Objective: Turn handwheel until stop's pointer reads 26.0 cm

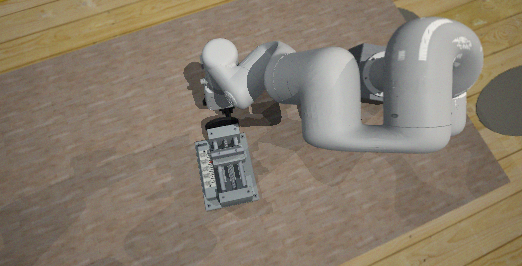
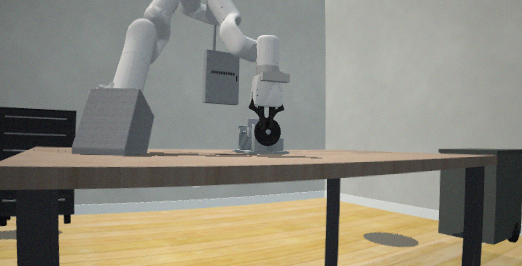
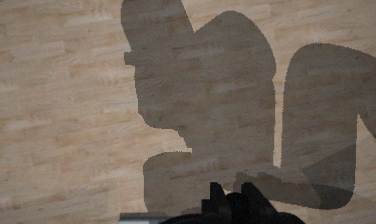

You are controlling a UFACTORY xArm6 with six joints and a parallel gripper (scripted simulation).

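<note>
The stop carriage is 30 mm ahead of my hand, 140 mm to the left of it and 10 mm below it. Also, from my hand: handwheel: 20 mm to the left, 10 mm below.
</note>
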